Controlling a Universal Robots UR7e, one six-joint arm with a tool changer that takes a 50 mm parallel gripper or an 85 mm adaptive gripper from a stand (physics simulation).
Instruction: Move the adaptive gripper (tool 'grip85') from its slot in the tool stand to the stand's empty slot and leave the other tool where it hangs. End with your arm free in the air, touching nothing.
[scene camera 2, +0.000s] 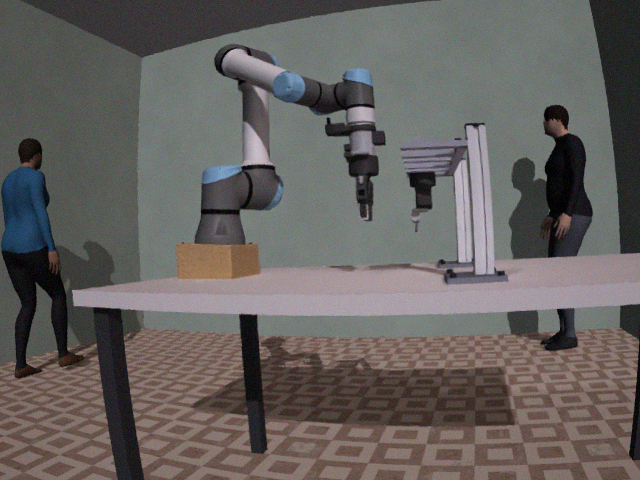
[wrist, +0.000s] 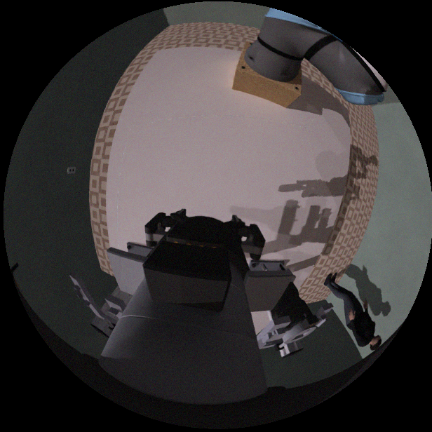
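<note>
Adaptive gripper visible at (scene camera 2: 363, 163) and (wrist: 262, 289); tool stand (scene camera 2: 443, 162) visible.
</note>
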